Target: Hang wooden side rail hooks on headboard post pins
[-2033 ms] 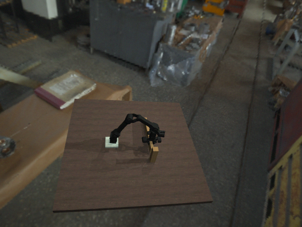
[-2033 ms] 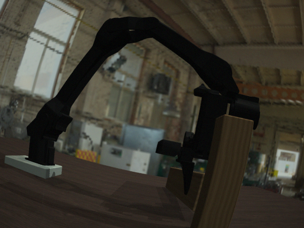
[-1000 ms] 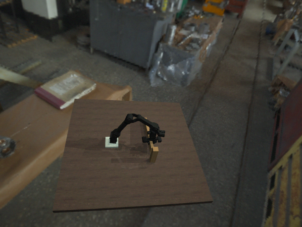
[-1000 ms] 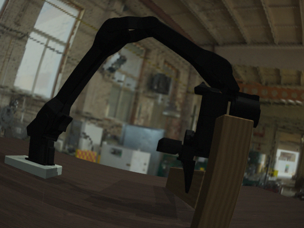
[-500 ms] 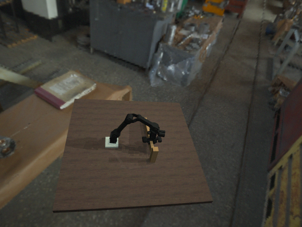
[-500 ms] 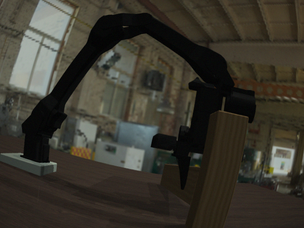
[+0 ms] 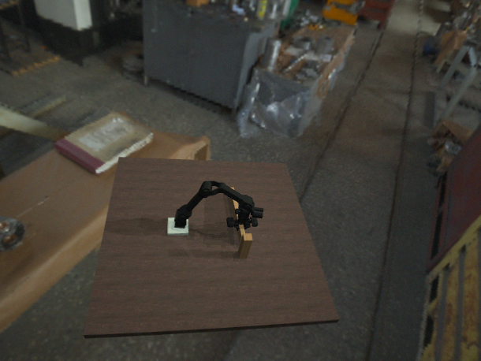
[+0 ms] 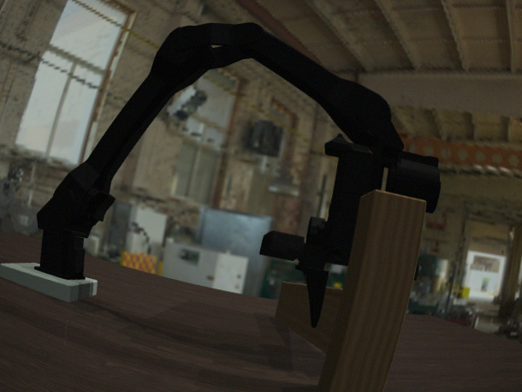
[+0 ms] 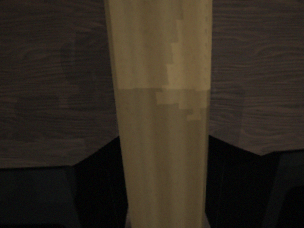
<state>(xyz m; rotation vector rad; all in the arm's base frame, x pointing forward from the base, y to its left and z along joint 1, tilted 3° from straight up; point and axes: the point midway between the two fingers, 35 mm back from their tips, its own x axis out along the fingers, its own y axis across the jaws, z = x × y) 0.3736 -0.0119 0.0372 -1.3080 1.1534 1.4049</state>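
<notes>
Now: gripper tip 150 mm to the left of the wooden headboard post, 40 mm below it and 30 mm short of it.
</notes>
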